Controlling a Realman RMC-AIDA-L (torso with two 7-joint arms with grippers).
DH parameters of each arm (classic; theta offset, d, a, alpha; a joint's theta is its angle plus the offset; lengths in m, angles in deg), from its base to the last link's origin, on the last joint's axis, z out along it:
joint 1: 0 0.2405 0 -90
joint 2: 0 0 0 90
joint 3: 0 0.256 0 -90
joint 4: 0 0 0 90
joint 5: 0 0.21 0 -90
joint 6: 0 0 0 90
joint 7: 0 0.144 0 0
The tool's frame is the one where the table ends.
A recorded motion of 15 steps. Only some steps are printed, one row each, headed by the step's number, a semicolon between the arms.
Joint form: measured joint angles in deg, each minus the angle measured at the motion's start. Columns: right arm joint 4, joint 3, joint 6, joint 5, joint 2, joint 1, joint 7; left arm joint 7, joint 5, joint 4, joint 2, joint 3, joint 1, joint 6.
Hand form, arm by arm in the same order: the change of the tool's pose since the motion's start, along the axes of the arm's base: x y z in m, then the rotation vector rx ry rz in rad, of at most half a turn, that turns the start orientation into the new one. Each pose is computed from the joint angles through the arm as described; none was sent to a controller.
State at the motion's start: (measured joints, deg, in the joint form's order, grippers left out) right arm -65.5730 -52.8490 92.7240 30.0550 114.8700 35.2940 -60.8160; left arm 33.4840 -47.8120 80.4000 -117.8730 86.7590 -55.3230 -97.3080
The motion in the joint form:
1: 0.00 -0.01 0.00 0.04 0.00 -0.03 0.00; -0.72 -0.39 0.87 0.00 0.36 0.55 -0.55
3: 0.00 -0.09 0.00 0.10 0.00 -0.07 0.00; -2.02 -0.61 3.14 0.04 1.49 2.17 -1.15
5: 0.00 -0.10 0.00 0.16 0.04 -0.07 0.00; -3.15 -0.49 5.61 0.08 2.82 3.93 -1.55
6: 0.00 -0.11 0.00 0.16 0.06 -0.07 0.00; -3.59 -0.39 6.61 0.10 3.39 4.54 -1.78
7: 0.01 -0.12 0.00 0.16 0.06 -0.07 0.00; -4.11 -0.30 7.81 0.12 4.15 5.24 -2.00
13: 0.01 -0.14 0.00 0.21 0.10 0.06 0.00; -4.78 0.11 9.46 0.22 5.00 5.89 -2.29
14: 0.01 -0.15 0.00 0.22 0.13 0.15 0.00; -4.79 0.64 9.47 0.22 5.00 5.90 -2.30
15: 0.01 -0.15 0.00 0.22 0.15 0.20 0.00; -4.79 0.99 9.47 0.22 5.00 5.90 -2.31
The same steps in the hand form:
1: 0.0001 -0.0001 -0.0001 -0.0001 0.0006 -0.0002; -0.0009 -0.0034 0.0003 -0.0063 0.0004 0.0078
3: 0.0001 -0.0003 -0.0003 -0.0010 0.0008 0.0000; -0.0044 -0.0100 0.0009 -0.0071 0.0043 0.0162
5: -0.0001 -0.0003 -0.0007 -0.0015 0.0023 0.0004; -0.0083 -0.0166 0.0013 -0.0034 0.0109 0.0185
6: -0.0002 -0.0004 -0.0008 -0.0018 0.0025 0.0005; -0.0095 -0.0194 0.0014 -0.0025 0.0153 0.0173
7: -0.0002 -0.0004 -0.0009 -0.0021 0.0024 0.0004; -0.0106 -0.0229 0.0013 -0.0022 0.0203 0.0143
13: -0.0012 0.0001 -0.0013 -0.0027 0.0037 0.0031; -0.0108 -0.0264 0.0022 0.0048 0.0284 0.0055
14: -0.0019 0.0005 -0.0015 -0.0031 0.0042 0.0048; -0.0117 -0.0255 0.0026 0.0119 0.0344 0.0056
15: -0.0023 0.0007 -0.0017 -0.0033 0.0044 0.0057; -0.0122 -0.0248 0.0028 0.0165 0.0384 0.0055

